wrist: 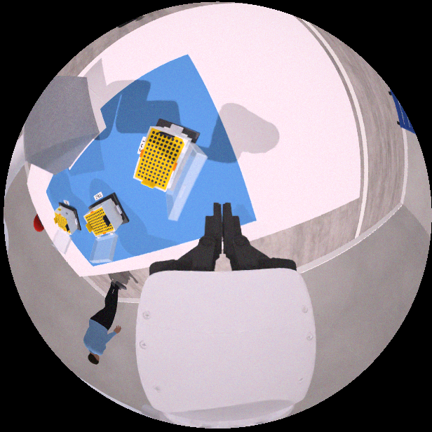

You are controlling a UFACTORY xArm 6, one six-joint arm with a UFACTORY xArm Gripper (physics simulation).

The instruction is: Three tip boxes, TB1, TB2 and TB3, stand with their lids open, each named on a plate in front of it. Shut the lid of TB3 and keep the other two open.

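Note:
TB3 [160, 159], the nearest and largest box with a yellow rack of tips, stands in the wrist view's upper middle. Its clear lid [188, 184] stands open on its right side. Its name plate [142, 146] is partly hidden by the box. TB2 [101, 221] stands at the lower left with its clear lid [104, 248] open. The box at the far left, TB1 [65, 220], also has its lid [63, 242] open; its plate [66, 203] is too small to read fully. My gripper [221, 213] is shut and empty, to the lower right of TB3's lid, apart from it in the view.
The boxes stand on a blue mat [137, 210] on a white table [310, 150]. A large grey angular body [62, 122] is at the upper left. A red object [38, 223] shows beyond the left edge. A person [98, 332] is at the lower left, and a blue slatted object [404, 112] at the far right.

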